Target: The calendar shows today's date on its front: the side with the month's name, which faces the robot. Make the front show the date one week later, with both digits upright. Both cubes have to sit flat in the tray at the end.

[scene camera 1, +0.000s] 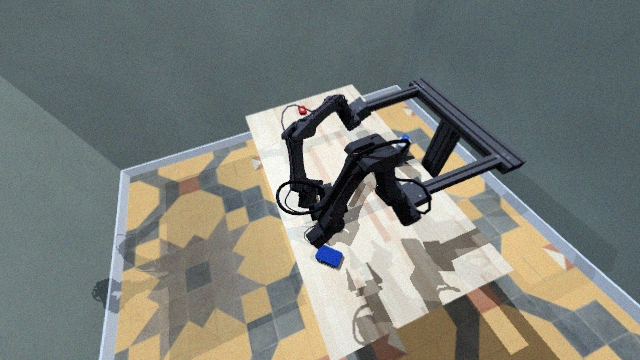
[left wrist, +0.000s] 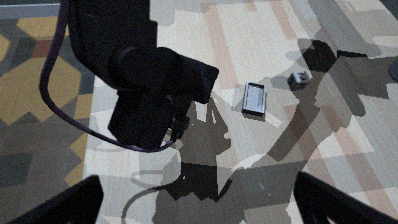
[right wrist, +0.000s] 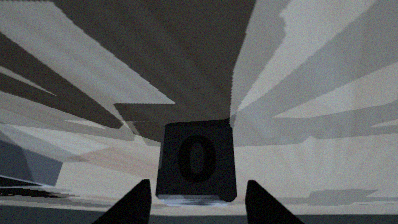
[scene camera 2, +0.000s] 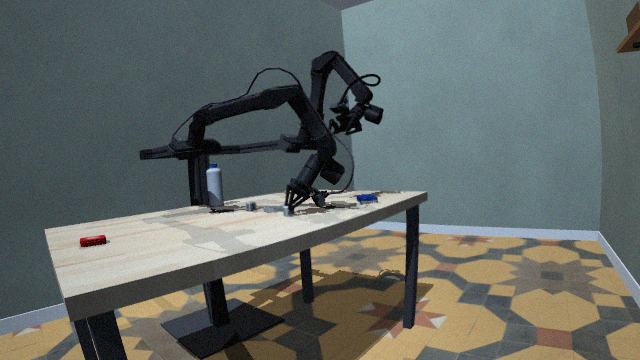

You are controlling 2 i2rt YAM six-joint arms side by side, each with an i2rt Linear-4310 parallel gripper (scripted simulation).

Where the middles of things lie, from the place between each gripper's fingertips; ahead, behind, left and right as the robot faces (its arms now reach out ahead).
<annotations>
Right now the calendar tray (left wrist: 254, 95) is 13 cm behind my right hand (scene camera 2: 287, 208), 4 cm to the left of it and 2 cm below it.
The calendar tray is 15 cm behind my left hand, 22 cm to the right of it and 27 cm below it.
</annotations>
